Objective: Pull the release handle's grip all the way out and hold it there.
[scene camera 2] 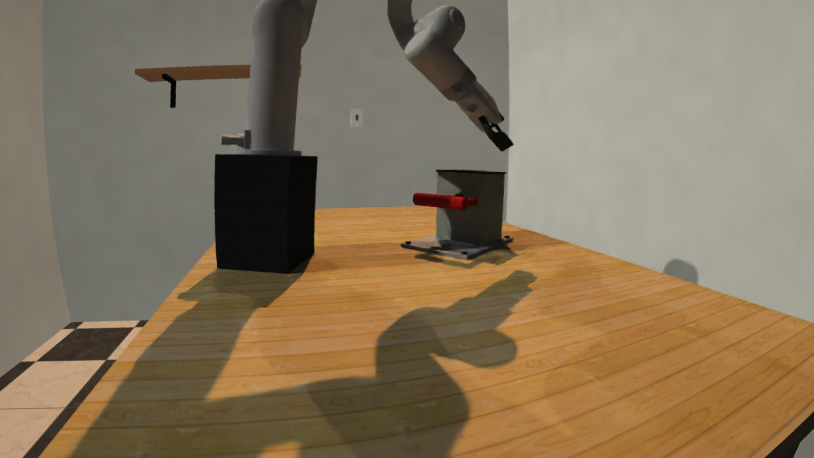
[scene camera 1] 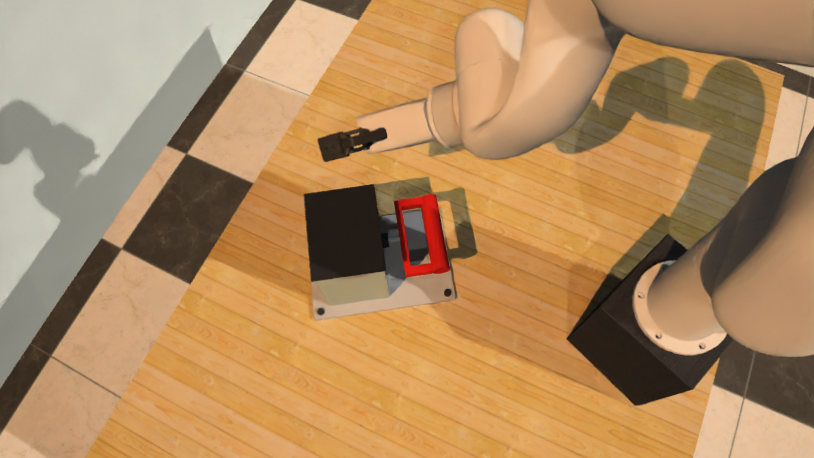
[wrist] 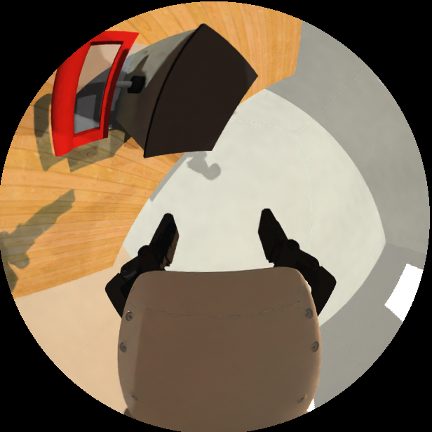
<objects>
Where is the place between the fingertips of the gripper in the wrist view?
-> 217, 222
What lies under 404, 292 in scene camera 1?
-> A grey base plate.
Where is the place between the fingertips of the gripper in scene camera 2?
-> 503, 134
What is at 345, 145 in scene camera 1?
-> The gripper.
</objects>
